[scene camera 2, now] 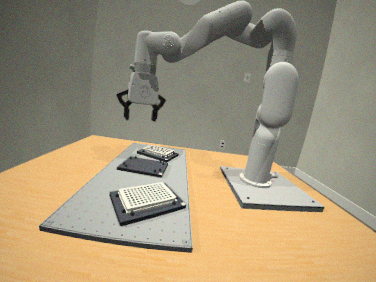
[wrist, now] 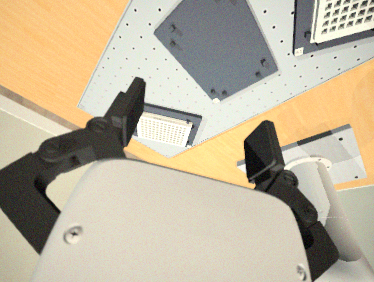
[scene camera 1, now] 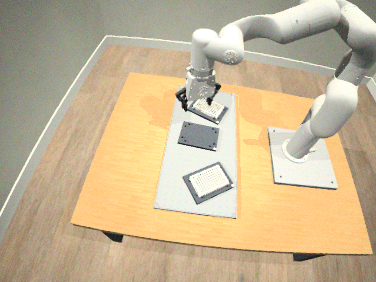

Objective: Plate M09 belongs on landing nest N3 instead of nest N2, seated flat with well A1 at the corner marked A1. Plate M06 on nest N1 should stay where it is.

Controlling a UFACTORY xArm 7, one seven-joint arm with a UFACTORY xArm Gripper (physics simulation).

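My gripper point(scene camera 1: 197, 103) point(scene camera 2: 140, 118) point(wrist: 201, 113) is open and empty, above the far end of the board. A white well plate point(scene camera 1: 210, 107) point(scene camera 2: 159, 151) point(wrist: 165, 131) lies on the far dark nest, partly hidden by a finger in scene camera 1 and the wrist view. The middle nest point(scene camera 1: 199, 135) point(scene camera 2: 142, 166) point(wrist: 215, 45) is bare, with dark corner posts and a small white mark at one corner. Another white plate point(scene camera 1: 210, 181) point(scene camera 2: 147, 196) point(wrist: 345, 17) lies on the near nest point(scene camera 1: 189, 187) point(scene camera 2: 122, 215) point(wrist: 301, 30), whose corner label reads A1. Plate and nest numbers are not readable.
The nests stand on a grey perforated board point(scene camera 1: 175, 195) point(scene camera 2: 80, 215) point(wrist: 110, 75) on the wooden table point(scene camera 1: 115, 175) point(scene camera 2: 250, 240) point(wrist: 60, 40). The arm's grey base plate point(scene camera 1: 312, 172) point(scene camera 2: 295, 202) point(wrist: 345, 145) stands to the right in both scene views.
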